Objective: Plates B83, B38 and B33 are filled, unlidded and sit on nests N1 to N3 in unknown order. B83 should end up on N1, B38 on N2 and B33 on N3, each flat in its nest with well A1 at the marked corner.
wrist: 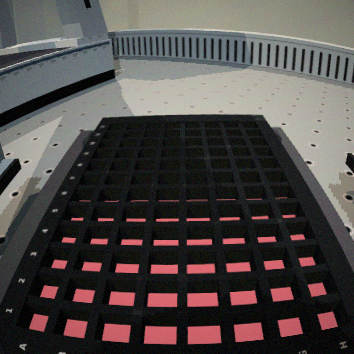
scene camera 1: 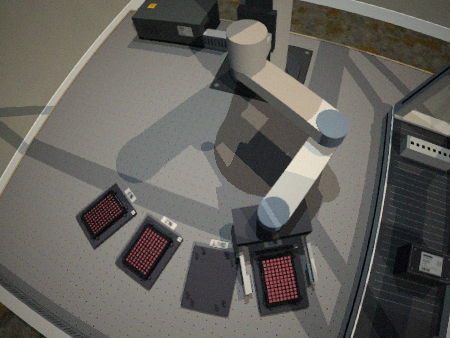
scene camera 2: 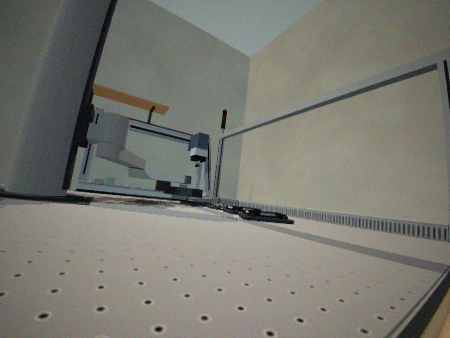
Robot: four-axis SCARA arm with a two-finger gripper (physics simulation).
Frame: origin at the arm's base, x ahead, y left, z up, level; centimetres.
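Where they show: gripper, between the fingertips: (wrist: 181,138) (scene camera 1: 282,288); arm's base, origin of its link: (scene camera 2: 36,199).
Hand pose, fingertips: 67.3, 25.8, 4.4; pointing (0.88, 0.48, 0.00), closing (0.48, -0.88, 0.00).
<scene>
Each offset is from my fingertips to the top centre of the thing, as dx, dy, dz. "pt": to the spot under its first point.
My gripper (scene camera 1: 280,287) (wrist: 181,138) is open, its fingers apart from both long sides of a black plate {-2.0, -1.1, -0.5} (scene camera 1: 280,280) (wrist: 175,225) with pink-filled wells. That plate lies on the rightmost nest, N1 (scene camera 1: 285,310) (wrist: 42,213). In the wrist view its A1 corner is at the near left. A second filled plate {+3.5, -35.5, -0.5} (scene camera 1: 147,251) lies on nest N2 {pt +11.0, -31.6, -1.9} (scene camera 1: 149,283), and a third plate {-0.7, -52.6, -0.5} (scene camera 1: 104,215) on nest N3 {pt +7.5, -51.0, -1.9} (scene camera 1: 96,242). The plates look unlidded. Their identities cannot be read. The N1 label is hidden under the gripper body.
The OUT nest {+4.0, -17.1, -0.9} (scene camera 1: 210,280) stands bare between N1 and N2. A dark box {pt -70.8, -60.6, +8.0} (scene camera 1: 175,22) stands at the back left. A dark-floored enclosure with a black device {pt -14.0, +29.3, +8.9} (scene camera 1: 422,262) lies at the right. A slotted rail {pt +33.1, +10.9, -1.3} (wrist: 225,49) runs along the table's far edge in the wrist view.
</scene>
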